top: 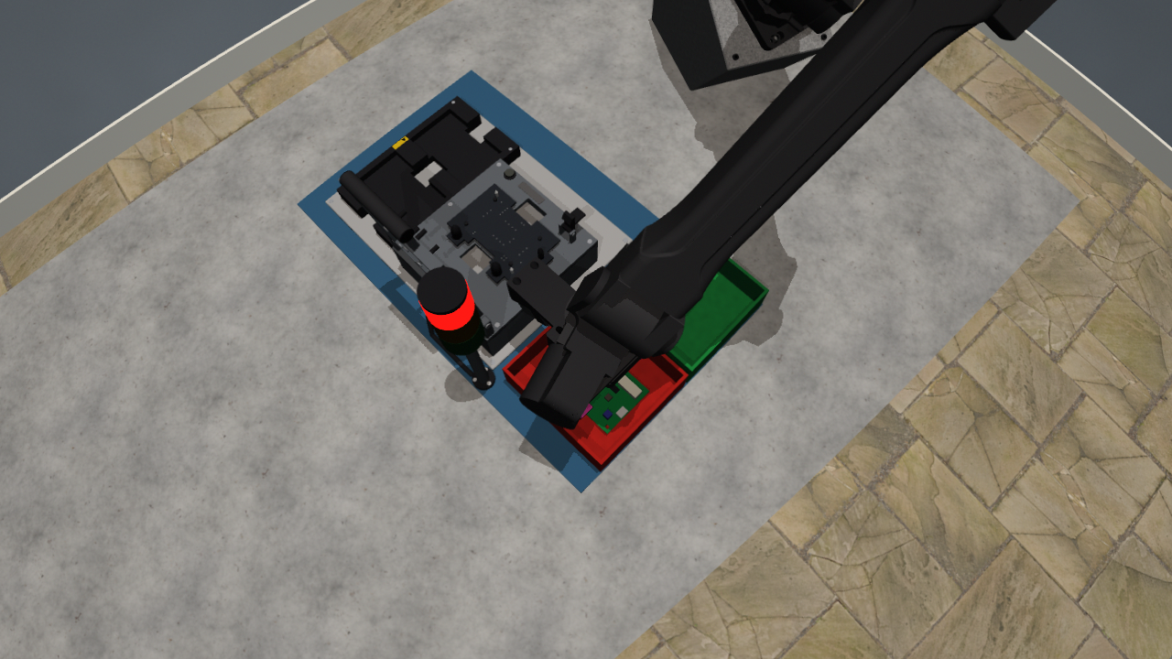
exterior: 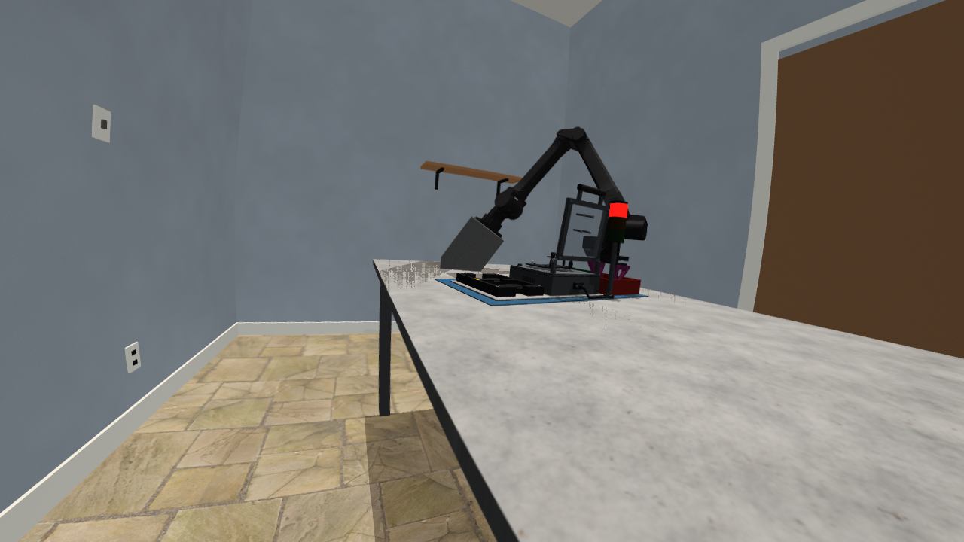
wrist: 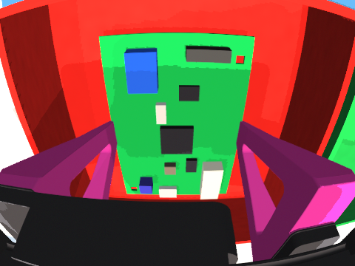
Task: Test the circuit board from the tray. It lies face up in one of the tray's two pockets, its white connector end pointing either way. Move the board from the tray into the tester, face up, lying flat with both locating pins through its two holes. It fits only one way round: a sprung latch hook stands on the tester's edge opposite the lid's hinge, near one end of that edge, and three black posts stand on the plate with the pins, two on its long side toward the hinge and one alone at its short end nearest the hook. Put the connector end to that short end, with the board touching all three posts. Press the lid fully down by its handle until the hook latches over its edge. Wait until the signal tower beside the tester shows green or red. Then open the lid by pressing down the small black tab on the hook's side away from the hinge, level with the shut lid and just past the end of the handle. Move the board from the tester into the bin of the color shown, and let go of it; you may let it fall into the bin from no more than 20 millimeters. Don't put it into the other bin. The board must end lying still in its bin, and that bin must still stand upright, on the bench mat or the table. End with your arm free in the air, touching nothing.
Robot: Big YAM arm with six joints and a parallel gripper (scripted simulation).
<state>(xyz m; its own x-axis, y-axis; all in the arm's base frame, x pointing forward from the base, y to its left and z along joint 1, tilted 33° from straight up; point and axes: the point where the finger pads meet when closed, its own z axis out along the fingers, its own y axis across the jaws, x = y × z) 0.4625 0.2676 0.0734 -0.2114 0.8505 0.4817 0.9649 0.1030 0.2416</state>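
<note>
Now: the red bin 1 cm below my hand. The rest, counted from my hand: green bin (15 cm behind, 3 cm to the right, 1 cm below); green circuit board (right at my hand); latch hook (16 cm to the right, 7 cm behind, 7 cm above).
</note>
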